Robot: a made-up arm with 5 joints. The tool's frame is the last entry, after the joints. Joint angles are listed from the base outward.
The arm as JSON. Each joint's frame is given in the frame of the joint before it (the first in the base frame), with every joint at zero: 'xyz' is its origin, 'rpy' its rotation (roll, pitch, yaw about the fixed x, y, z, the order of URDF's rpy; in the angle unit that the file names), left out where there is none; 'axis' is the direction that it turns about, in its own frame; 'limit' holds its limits. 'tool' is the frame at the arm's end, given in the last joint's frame.
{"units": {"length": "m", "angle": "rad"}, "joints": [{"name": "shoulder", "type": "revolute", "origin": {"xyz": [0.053, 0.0, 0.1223]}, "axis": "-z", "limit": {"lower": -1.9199, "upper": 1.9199}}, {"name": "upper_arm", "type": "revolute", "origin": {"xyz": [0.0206, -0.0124, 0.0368]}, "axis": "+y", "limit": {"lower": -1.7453, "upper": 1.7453}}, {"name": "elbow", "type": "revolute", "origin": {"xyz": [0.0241, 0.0, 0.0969]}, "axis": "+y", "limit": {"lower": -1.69, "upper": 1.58}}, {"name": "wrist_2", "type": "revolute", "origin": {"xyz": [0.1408, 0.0, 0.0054]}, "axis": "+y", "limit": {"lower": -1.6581, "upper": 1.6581}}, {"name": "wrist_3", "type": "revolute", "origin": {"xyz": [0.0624, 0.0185, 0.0]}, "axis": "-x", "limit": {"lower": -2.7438, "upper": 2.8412}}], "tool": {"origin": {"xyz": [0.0, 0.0, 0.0], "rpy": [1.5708, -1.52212, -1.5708]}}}
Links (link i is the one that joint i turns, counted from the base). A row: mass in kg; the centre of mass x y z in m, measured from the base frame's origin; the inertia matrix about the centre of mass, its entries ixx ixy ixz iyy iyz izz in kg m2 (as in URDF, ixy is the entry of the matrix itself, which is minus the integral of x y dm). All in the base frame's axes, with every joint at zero. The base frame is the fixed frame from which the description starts. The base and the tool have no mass.
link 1: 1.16; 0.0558 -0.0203 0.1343; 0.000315 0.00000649 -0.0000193 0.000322 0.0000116 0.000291
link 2: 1.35; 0.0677 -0.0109 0.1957; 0.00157 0 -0.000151 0.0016 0 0.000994
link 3: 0.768; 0.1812 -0.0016 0.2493; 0.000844 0 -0.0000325 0.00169 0 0.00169
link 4: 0.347; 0.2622 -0.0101 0.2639; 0.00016 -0.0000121 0 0.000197 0 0.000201
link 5: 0.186; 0.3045 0.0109 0.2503; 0.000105 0 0 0.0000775 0 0.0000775
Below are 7 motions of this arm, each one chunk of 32 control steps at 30 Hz.
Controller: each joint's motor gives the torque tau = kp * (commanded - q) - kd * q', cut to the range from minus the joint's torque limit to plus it. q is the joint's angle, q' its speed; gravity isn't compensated. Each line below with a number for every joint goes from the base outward.
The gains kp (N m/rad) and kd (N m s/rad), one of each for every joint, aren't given. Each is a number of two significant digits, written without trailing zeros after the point. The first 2 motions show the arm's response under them.
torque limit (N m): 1.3 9 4.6 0.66 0.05
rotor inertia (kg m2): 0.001 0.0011 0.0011 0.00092 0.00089
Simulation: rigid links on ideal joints. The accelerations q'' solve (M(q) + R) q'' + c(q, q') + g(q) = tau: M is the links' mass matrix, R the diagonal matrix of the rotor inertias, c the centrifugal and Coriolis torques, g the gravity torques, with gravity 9.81 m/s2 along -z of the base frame. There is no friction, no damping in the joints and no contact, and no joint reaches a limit. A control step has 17 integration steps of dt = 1/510 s. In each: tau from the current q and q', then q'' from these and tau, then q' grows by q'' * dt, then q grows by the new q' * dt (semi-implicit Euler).
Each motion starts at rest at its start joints. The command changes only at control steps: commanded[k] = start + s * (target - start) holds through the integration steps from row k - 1 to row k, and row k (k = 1, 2, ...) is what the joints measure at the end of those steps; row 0 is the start. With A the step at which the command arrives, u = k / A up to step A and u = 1 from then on. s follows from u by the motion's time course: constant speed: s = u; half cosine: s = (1 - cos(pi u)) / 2; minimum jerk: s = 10 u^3 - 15 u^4 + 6 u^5; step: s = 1 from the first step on.
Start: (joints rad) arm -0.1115 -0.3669 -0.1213 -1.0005 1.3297
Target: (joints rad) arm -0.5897 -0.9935 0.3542 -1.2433 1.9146
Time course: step
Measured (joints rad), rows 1 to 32:
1: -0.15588 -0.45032 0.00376 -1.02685 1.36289
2: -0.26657 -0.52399 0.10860 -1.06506 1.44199
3: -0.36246 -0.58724 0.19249 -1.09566 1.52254
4: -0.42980 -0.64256 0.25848 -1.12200 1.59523
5: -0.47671 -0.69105 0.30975 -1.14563 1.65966
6: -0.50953 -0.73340 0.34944 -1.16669 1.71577
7: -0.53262 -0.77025 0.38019 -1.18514 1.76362
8: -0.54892 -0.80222 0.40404 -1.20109 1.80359
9: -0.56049 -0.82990 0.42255 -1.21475 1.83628
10: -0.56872 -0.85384 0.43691 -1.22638 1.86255
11: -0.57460 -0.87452 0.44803 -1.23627 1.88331
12: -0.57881 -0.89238 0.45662 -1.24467 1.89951
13: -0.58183 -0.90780 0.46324 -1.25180 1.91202
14: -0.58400 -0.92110 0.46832 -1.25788 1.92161
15: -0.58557 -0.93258 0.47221 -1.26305 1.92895
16: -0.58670 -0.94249 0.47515 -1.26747 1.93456
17: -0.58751 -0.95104 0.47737 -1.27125 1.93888
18: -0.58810 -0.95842 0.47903 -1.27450 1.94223
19: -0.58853 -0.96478 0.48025 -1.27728 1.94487
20: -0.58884 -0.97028 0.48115 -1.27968 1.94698
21: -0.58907 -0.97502 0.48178 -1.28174 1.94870
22: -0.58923 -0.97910 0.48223 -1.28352 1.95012
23: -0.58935 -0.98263 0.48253 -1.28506 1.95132
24: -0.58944 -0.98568 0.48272 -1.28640 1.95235
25: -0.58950 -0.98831 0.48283 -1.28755 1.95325
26: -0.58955 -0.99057 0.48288 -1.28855 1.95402
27: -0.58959 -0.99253 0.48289 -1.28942 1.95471
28: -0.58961 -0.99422 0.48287 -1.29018 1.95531
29: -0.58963 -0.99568 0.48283 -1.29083 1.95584
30: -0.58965 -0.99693 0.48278 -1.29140 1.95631
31: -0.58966 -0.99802 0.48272 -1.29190 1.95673
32: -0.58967 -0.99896 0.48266 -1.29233 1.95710
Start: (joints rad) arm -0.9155 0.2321 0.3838 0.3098 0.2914
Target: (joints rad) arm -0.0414 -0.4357 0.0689 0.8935 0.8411
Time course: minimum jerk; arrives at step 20
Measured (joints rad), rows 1 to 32:
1: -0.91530 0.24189 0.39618 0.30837 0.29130
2: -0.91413 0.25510 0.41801 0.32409 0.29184
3: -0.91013 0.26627 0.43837 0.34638 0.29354
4: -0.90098 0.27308 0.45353 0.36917 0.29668
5: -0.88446 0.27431 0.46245 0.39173 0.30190
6: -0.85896 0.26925 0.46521 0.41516 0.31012
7: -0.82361 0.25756 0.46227 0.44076 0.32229
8: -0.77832 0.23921 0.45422 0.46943 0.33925
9: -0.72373 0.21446 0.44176 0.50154 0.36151
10: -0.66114 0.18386 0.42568 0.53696 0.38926
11: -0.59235 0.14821 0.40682 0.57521 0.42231
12: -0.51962 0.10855 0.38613 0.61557 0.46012
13: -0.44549 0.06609 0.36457 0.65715 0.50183
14: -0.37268 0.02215 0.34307 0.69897 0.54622
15: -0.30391 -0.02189 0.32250 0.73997 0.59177
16: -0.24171 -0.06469 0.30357 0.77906 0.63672
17: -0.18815 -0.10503 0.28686 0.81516 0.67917
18: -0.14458 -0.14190 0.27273 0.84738 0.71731
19: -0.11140 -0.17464 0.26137 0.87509 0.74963
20: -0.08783 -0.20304 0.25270 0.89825 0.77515
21: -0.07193 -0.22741 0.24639 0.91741 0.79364
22: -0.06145 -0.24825 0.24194 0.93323 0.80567
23: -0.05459 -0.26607 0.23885 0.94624 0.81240
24: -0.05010 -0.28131 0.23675 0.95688 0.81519
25: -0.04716 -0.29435 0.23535 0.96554 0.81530
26: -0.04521 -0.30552 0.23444 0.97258 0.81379
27: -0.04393 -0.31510 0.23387 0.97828 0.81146
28: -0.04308 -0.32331 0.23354 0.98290 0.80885
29: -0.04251 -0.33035 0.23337 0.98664 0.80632
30: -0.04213 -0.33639 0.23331 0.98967 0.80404
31: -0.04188 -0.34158 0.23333 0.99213 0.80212
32: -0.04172 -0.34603 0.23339 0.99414 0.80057
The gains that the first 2 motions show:
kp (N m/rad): 15 17 8.9 1.1 0.12
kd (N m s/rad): 1.6 3.5 1.3 0.15 0.019
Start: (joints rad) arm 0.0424 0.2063 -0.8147 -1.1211 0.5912
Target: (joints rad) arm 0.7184 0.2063 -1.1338 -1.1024 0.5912
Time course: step
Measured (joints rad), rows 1 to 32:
1: 0.06423 0.22419 -0.85112 -1.11652 0.58264
2: 0.12659 0.23780 -0.88276 -1.11523 0.56477
3: 0.22961 0.24983 -0.90814 -1.11436 0.54387
4: 0.35969 0.26154 -0.92659 -1.11070 0.52863
5: 0.47156 0.27202 -0.94014 -1.10596 0.53339
6: 0.55337 0.28026 -0.95170 -1.10376 0.55214
7: 0.60979 0.28627 -0.96236 -1.10474 0.57510
8: 0.64760 0.29056 -0.97217 -1.10797 0.59592
9: 0.67252 0.29366 -0.98092 -1.11229 0.61174
10: 0.68877 0.29599 -0.98848 -1.11685 0.62201
11: 0.69930 0.29781 -0.99483 -1.12116 0.62740
12: 0.70610 0.29929 -1.00007 -1.12498 0.62902
13: 0.71048 0.30055 -1.00432 -1.12824 0.62806
14: 0.71329 0.30163 -1.00775 -1.13095 0.62554
15: 0.71510 0.30257 -1.01049 -1.13318 0.62224
16: 0.71627 0.30339 -1.01267 -1.13498 0.61873
17: 0.71702 0.30411 -1.01440 -1.13643 0.61535
18: 0.71750 0.30475 -1.01578 -1.13760 0.61231
19: 0.71781 0.30530 -1.01687 -1.13853 0.60970
20: 0.71802 0.30579 -1.01773 -1.13927 0.60754
21: 0.71815 0.30622 -1.01841 -1.13987 0.60582
22: 0.71823 0.30659 -1.01895 -1.14033 0.60447
23: 0.71829 0.30692 -1.01937 -1.14071 0.60345
24: 0.71832 0.30720 -1.01970 -1.14100 0.60269
25: 0.71835 0.30745 -1.01997 -1.14123 0.60214
26: 0.71836 0.30766 -1.02018 -1.14141 0.60175
27: 0.71837 0.30785 -1.02034 -1.14155 0.60148
28: 0.71838 0.30801 -1.02047 -1.14166 0.60129
29: 0.71839 0.30815 -1.02057 -1.14175 0.60118
30: 0.71839 0.30827 -1.02065 -1.14182 0.60110
31: 0.71839 0.30838 -1.02071 -1.14187 0.60106
32: 0.71840 0.30847 -1.02076 -1.14191 0.60104

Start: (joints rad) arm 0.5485 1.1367 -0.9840 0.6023 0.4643
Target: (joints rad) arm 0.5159 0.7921 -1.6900 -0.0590 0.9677
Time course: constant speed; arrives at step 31
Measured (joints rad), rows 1 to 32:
1: 0.54844 1.14915 -0.97572 0.59874 0.46525
2: 0.54816 1.16905 -0.95723 0.60793 0.46792
3: 0.54765 1.18904 -0.94000 0.62102 0.47244
4: 0.54693 1.20604 -0.92853 0.63004 0.47884
5: 0.54605 1.21899 -0.92396 0.63238 0.48706
6: 0.54508 1.22786 -0.92584 0.62823 0.49690
7: 0.54405 1.23310 -0.93305 0.61886 0.50814
8: 0.54299 1.23527 -0.94441 0.60577 0.52049
9: 0.54192 1.23496 -0.95882 0.59031 0.53367
10: 0.54085 1.23267 -0.97541 0.57347 0.54745
11: 0.53978 1.22881 -0.99354 0.55597 0.56158
12: 0.53871 1.22371 -1.01272 0.53825 0.57590
13: 0.53765 1.21761 -1.03262 0.52056 0.59026
14: 0.53660 1.21072 -1.05302 0.50302 0.60457
15: 0.53554 1.20318 -1.07377 0.48566 0.61876
16: 0.53449 1.19510 -1.09478 0.46847 0.63281
17: 0.53343 1.18658 -1.11599 0.45141 0.64669
18: 0.53238 1.17768 -1.13738 0.43441 0.66041
19: 0.53132 1.16845 -1.15891 0.41742 0.67399
20: 0.53026 1.15893 -1.18059 0.40039 0.68744
21: 0.52920 1.14915 -1.20242 0.38325 0.70079
22: 0.52815 1.13914 -1.22441 0.36595 0.71407
23: 0.52708 1.12891 -1.24655 0.34846 0.72730
24: 0.52602 1.11849 -1.26886 0.33072 0.74050
25: 0.52496 1.10787 -1.29135 0.31271 0.75371
26: 0.52390 1.09707 -1.31402 0.29438 0.76694
27: 0.52284 1.08610 -1.33689 0.27571 0.78022
28: 0.52178 1.07497 -1.35996 0.25665 0.79356
29: 0.52072 1.06366 -1.38325 0.23720 0.80700
30: 0.51965 1.05219 -1.40675 0.21730 0.82055
31: 0.51859 1.04056 -1.43049 0.19694 0.83424
32: 0.51763 1.02895 -1.45206 0.17698 0.84756

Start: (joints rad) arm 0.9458 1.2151 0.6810 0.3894 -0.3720
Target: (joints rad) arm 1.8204 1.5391 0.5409 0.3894 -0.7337
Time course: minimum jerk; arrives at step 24
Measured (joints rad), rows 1 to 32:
1: 0.94595 1.22529 0.67100 0.37355 -0.37465
2: 0.94692 1.23403 0.65968 0.35077 -0.38310
3: 0.94999 1.24171 0.64936 0.33137 -0.39516
4: 0.95658 1.24914 0.64049 0.31654 -0.40865
5: 0.96804 1.25690 0.63277 0.30578 -0.42234
6: 0.98546 1.26544 0.62566 0.29815 -0.43586
7: 1.00961 1.27508 0.61868 0.29279 -0.44941
8: 1.04087 1.28607 0.61144 0.28898 -0.46350
9: 1.07920 1.29855 0.60367 0.28619 -0.47871
10: 1.12420 1.31258 0.59524 0.28404 -0.49555
11: 1.17512 1.32810 0.58610 0.28228 -0.51437
12: 1.23092 1.34500 0.57631 0.28077 -0.53532
13: 1.29030 1.36306 0.56600 0.27941 -0.55835
14: 1.35181 1.38201 0.55535 0.27816 -0.58321
15: 1.41387 1.40152 0.54459 0.27701 -0.60951
16: 1.47487 1.42122 0.53395 0.27596 -0.63673
17: 1.53326 1.44073 0.52366 0.27502 -0.66424
18: 1.58759 1.45963 0.51395 0.27420 -0.69139
19: 1.63659 1.47757 0.50501 0.27351 -0.71750
20: 1.67929 1.49419 0.49697 0.27293 -0.74196
21: 1.71506 1.50923 0.48994 0.27246 -0.76419
22: 1.74369 1.52251 0.48395 0.27207 -0.78377
23: 1.76549 1.53395 0.47896 0.27174 -0.80039
24: 1.78134 1.54364 0.47485 0.27145 -0.81398
25: 1.79264 1.55179 0.47143 0.27117 -0.82466
26: 1.80066 1.55864 0.46858 0.27087 -0.83276
27: 1.80636 1.56439 0.46617 0.27055 -0.83873
28: 1.81042 1.56920 0.46414 0.27021 -0.84302
29: 1.81330 1.57324 0.46242 0.26988 -0.84602
30: 1.81535 1.57662 0.46097 0.26955 -0.84808
31: 1.81680 1.57945 0.45974 0.26924 -0.84945
32: 1.81784 1.58182 0.45870 0.26895 -0.85035

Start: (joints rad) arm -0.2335 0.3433 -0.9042 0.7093 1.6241
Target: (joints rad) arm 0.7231 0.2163 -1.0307 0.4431 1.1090
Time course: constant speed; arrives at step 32
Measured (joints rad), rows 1 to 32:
1: -0.22965 0.35022 -0.89197 0.71964 1.62003
2: -0.21949 0.36426 -0.86941 0.74396 1.60461
3: -0.20357 0.37989 -0.84561 0.76991 1.57838
4: -0.18305 0.39454 -0.82449 0.79151 1.54575
5: -0.15909 0.40713 -0.80745 0.80689 1.51122
6: -0.13270 0.41739 -0.79462 0.81620 1.47808
7: -0.10468 0.42538 -0.78554 0.82036 1.44814
8: -0.07562 0.43136 -0.77959 0.82055 1.42205
9: -0.04595 0.43561 -0.77614 0.81782 1.39966
10: -0.01596 0.43840 -0.77464 0.81307 1.38041
11: 0.01418 0.43998 -0.77460 0.80697 1.36354
12: 0.04436 0.44056 -0.77568 0.80002 1.34833
13: 0.07454 0.44031 -0.77759 0.79257 1.33415
14: 0.10468 0.43938 -0.78012 0.78485 1.32051
15: 0.13478 0.43787 -0.78309 0.77700 1.30705
16: 0.16484 0.43590 -0.78641 0.76913 1.29354
17: 0.19486 0.43354 -0.78997 0.76127 1.27986
18: 0.22486 0.43084 -0.79371 0.75347 1.26595
19: 0.25483 0.42787 -0.79760 0.74572 1.25179
20: 0.28479 0.42466 -0.80158 0.73804 1.23741
21: 0.31474 0.42126 -0.80564 0.73041 1.22284
22: 0.34468 0.41769 -0.80977 0.72282 1.20813
23: 0.37461 0.41397 -0.81394 0.71527 1.19331
24: 0.40454 0.41013 -0.81815 0.70775 1.17844
25: 0.43447 0.40619 -0.82239 0.70025 1.16354
26: 0.46439 0.40215 -0.82665 0.69276 1.14864
27: 0.49430 0.39804 -0.83094 0.68527 1.13375
28: 0.52422 0.39385 -0.83525 0.67778 1.11890
29: 0.55413 0.38960 -0.83958 0.67029 1.10410
30: 0.58405 0.38531 -0.84393 0.66278 1.08935
31: 0.61396 0.38096 -0.84830 0.65525 1.07465
32: 0.64387 0.37657 -0.85268 0.64770 1.06001

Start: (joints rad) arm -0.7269 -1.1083 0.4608 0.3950 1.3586
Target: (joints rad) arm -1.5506 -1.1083 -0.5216 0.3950 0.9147
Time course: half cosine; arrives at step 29
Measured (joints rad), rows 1 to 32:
1: -0.72734 -1.11307 0.47861 0.41035 1.35583
2: -0.72958 -1.11398 0.50160 0.44295 1.34356
3: -0.73445 -1.11330 0.52116 0.47616 1.32314
4: -0.74244 -1.11221 0.53424 0.50472 1.29845
5: -0.75391 -1.11116 0.53993 0.52753 1.27287
6: -0.76906 -1.11030 0.53823 0.54499 1.24846
7: -0.78795 -1.10965 0.52946 0.55800 1.22610
8: -0.81054 -1.10922 0.51408 0.56747 1.20589
9: -0.83669 -1.10901 0.49258 0.57422 1.18743
10: -0.86619 -1.10902 0.46546 0.57886 1.17014
11: -0.89874 -1.10924 0.43320 0.58189 1.15342
12: -0.93401 -1.10970 0.39632 0.58367 1.13678
13: -0.97162 -1.11041 0.35533 0.58444 1.11985
14: -1.01112 -1.11139 0.31073 0.58437 1.10240
15: -1.05205 -1.11266 0.26307 0.58356 1.08435
16: -1.09395 -1.11426 0.21289 0.58208 1.06576
17: -1.13630 -1.11619 0.16076 0.57995 1.04676
18: -1.17861 -1.11850 0.10725 0.57716 1.02756
19: -1.22038 -1.12118 0.05296 0.57371 1.00843
20: -1.26113 -1.12424 -0.00151 0.56960 0.98965
21: -1.30039 -1.12769 -0.05554 0.56482 0.97153
22: -1.33772 -1.13150 -0.10851 0.55939 0.95435
23: -1.37269 -1.13566 -0.15982 0.55333 0.93840
24: -1.40491 -1.14011 -0.20884 0.54671 0.92392
25: -1.43403 -1.14483 -0.25500 0.53958 0.91112
26: -1.45974 -1.14973 -0.29773 0.53207 0.90019
27: -1.48173 -1.15477 -0.33650 0.52428 0.89124
28: -1.49976 -1.15986 -0.37081 0.51635 0.88439
29: -1.51362 -1.16493 -0.40024 0.50843 0.87966
30: -1.52375 -1.16979 -0.42484 0.50091 0.87700
31: -1.53112 -1.17428 -0.44518 0.49418 0.87605
32: -1.53648 -1.17832 -0.46191 0.48834 0.87634

